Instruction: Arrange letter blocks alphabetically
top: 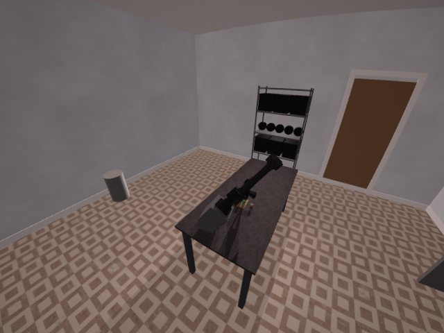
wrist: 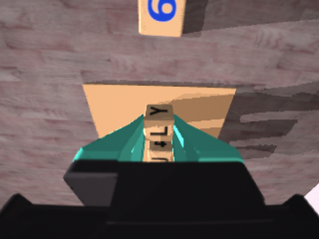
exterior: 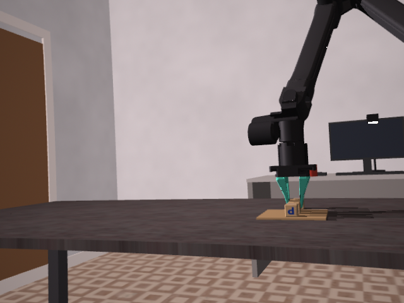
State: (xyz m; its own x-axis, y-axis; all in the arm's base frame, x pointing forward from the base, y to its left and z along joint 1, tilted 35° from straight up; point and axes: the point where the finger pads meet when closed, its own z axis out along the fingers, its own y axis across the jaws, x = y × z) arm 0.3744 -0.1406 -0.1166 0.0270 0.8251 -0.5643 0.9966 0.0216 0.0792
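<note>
Now: hand 40 mm to the right of the mat and 20 mm above it. From my hand the other things lie so: block (80 mm to the right, 10 mm below).
</note>
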